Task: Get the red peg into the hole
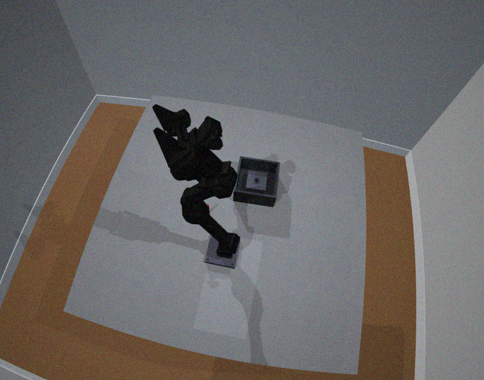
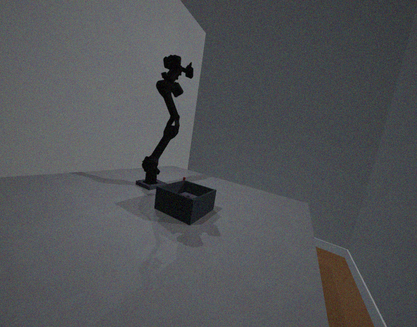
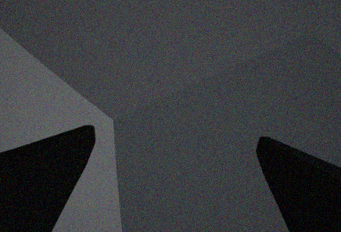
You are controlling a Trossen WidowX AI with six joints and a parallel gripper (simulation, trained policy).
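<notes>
The red peg lies 750 mm below my gripper tip, 150 mm ahead of it and 30 mm to the right of it. Also, from my gripper tip: dark box: 770 mm below, 330 mm ahead, 220 mm to the right; then plate: 750 mm below, 330 mm ahead, 220 mm to the right.
</notes>
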